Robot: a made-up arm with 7 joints. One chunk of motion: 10 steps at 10 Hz.
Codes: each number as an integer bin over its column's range. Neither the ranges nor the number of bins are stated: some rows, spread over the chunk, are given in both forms.
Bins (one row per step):
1: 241 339 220 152 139 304 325
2: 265 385 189 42 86 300 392
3: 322 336 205 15 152 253 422
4: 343 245 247 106 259 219 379
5: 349 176 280 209 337 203 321
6: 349 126 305 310 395 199 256
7: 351 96 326 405 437 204 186
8: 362 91 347 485 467 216 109
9: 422 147 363 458 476 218 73
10: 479 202 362 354 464 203 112
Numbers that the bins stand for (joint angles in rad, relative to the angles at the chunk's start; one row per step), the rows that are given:
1: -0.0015 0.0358 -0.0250 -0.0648 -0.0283 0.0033 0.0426
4: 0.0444 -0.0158 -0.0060 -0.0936 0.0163 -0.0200 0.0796
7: 0.0480 -0.0974 0.0497 0.0936 0.0825 -0.0241 -0.0526
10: 0.1056 -0.0393 0.0750 0.0617 0.0925 -0.0244 -0.1033
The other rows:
2: 0.0093 0.0610 -0.0468 -0.1337 -0.0480 0.0022 0.0885
3: 0.0349 0.0341 -0.0356 -0.1506 -0.0235 -0.0107 0.1090
5: 0.0471 -0.0536 0.0173 -0.0291 0.0453 -0.0244 0.0399
6: 0.0471 -0.0810 0.0349 0.0341 0.0669 -0.0255 -0.0047
8: 0.0529 -0.1001 0.0645 0.1437 0.0936 -0.0208 -0.1053
9: 0.0799 -0.0695 0.0757 0.1268 0.0970 -0.0203 -0.1300

